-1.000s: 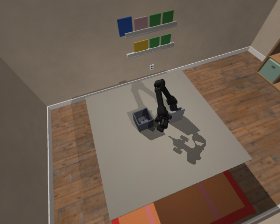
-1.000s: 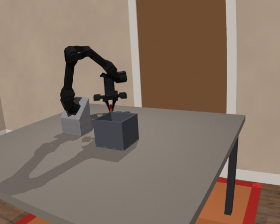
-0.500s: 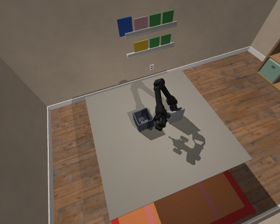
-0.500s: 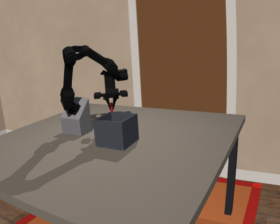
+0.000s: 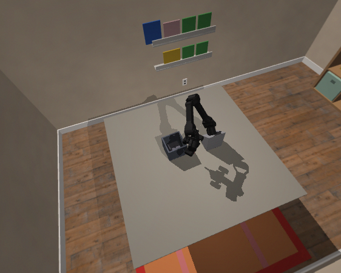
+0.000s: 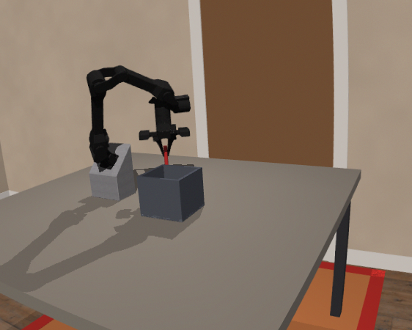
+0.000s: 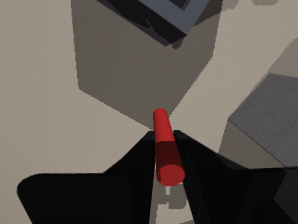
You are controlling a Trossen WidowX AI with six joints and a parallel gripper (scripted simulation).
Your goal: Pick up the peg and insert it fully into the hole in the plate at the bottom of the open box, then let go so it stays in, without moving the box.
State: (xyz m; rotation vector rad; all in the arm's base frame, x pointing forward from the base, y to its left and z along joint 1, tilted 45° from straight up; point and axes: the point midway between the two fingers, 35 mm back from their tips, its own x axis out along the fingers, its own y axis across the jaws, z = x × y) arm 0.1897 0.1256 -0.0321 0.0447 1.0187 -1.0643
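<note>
My hand is 14 cm above the grey plate, 13 cm to the left of it and 12 cm short of it. Also, from my hand: red peg (4 cm below).
</note>
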